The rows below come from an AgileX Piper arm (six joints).
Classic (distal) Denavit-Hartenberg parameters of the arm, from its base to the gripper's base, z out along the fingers. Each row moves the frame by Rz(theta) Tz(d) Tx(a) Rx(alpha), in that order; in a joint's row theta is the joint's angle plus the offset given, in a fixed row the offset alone. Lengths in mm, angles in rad.
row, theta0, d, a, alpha
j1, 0, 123, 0, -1.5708
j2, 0.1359, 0, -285, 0
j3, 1.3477, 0, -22, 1.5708
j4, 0, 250.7, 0, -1.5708
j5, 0, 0, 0, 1.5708
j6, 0, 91, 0, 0
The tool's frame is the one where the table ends.
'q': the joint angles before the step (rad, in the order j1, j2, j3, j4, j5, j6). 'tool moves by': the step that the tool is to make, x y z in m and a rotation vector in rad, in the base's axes. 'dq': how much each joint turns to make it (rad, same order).
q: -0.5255, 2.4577, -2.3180, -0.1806, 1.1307, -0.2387
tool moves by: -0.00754, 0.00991, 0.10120, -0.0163, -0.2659, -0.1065
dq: 0.0000, -0.1084, -0.1621, 0.0615, 0.0487, 0.1198
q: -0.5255, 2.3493, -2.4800, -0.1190, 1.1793, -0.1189
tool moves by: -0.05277, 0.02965, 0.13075, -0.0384, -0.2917, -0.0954
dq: -0.0066, -0.2142, -0.1034, 0.0282, 0.0587, 0.1269
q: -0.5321, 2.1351, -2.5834, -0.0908, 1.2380, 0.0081
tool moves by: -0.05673, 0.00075, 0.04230, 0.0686, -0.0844, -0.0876
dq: -0.0824, -0.1737, 0.1138, 0.0654, 0.0297, 0.0612
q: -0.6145, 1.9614, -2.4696, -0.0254, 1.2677, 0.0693
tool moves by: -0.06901, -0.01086, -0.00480, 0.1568, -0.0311, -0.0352
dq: -0.1855, -0.2308, 0.3608, 0.2175, -0.0461, -0.0662
